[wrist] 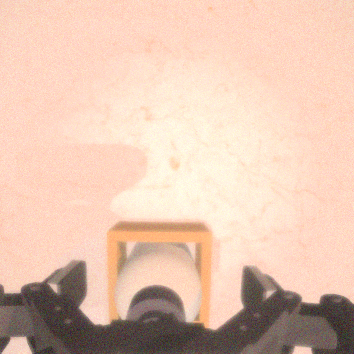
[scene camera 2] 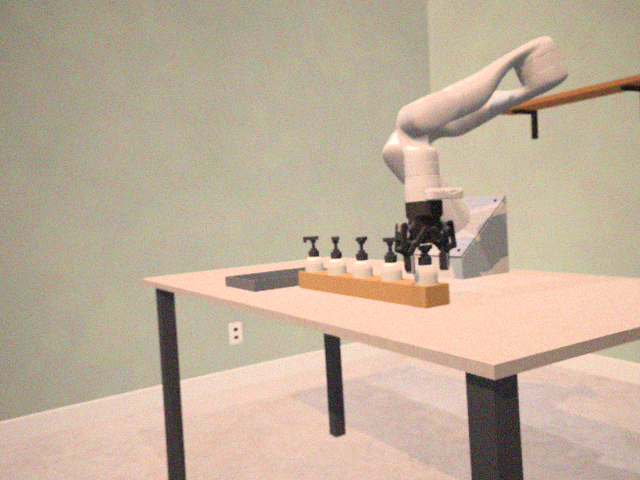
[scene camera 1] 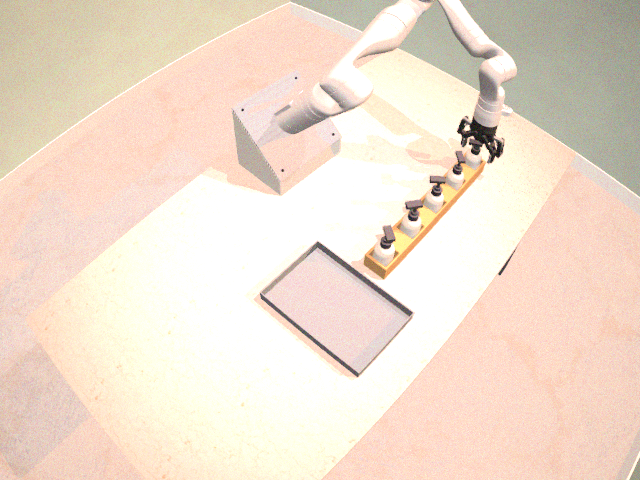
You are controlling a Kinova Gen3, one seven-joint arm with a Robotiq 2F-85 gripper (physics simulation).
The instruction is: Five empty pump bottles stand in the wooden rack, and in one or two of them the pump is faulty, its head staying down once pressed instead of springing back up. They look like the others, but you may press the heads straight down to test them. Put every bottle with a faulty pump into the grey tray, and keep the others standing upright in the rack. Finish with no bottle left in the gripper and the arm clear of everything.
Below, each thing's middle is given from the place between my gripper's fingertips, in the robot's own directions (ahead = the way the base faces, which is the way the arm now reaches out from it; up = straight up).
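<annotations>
The grey tray (scene camera 1: 351, 318) is 6 cm below my hand, 15 cm behind it and 60 cm to the right of it.
</annotations>
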